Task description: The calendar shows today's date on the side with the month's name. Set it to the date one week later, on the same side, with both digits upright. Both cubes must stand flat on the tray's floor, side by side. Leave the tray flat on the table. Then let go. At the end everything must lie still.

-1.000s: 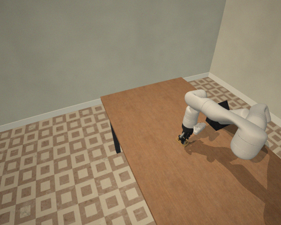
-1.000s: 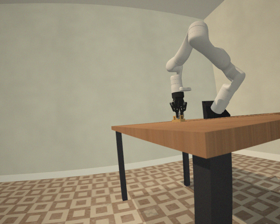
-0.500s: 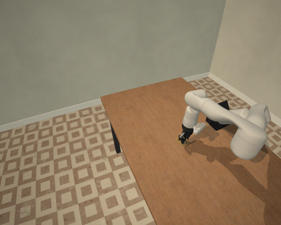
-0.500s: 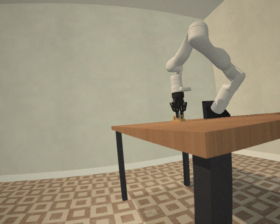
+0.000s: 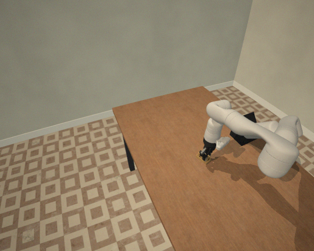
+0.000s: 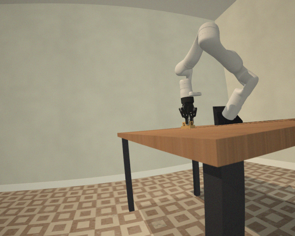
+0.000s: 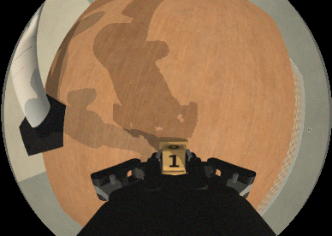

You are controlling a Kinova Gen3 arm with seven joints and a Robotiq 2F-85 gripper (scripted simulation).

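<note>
Now: the tray 3 cm below my hand and 2 cm to the right of it.
</note>
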